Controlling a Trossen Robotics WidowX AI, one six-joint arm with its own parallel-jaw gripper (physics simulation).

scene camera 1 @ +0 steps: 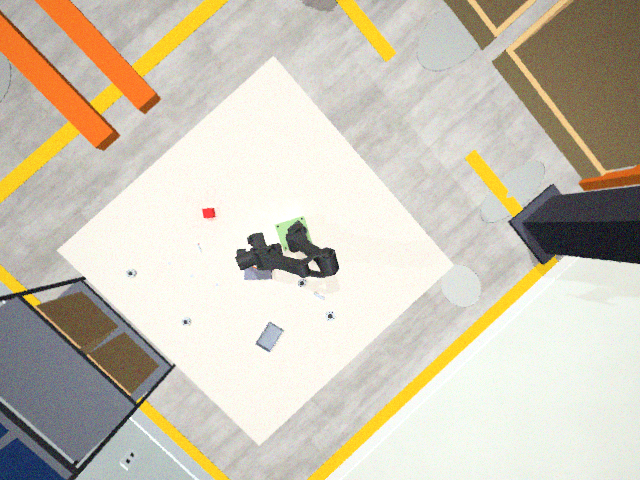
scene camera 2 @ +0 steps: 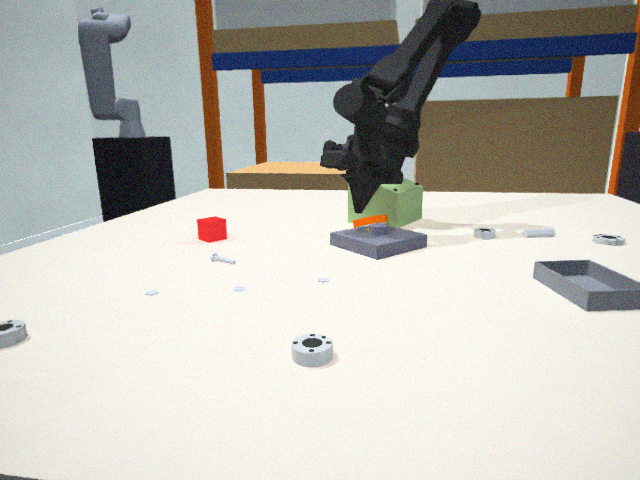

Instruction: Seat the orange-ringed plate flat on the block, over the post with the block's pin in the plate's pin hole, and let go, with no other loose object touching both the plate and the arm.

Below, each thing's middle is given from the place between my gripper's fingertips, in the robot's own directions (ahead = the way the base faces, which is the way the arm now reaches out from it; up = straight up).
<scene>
Right now my hand is 4 cm to the right of the dark grey block (scene camera 2: 397, 241), 4 cm short of it and 4 cm above it.
</scene>
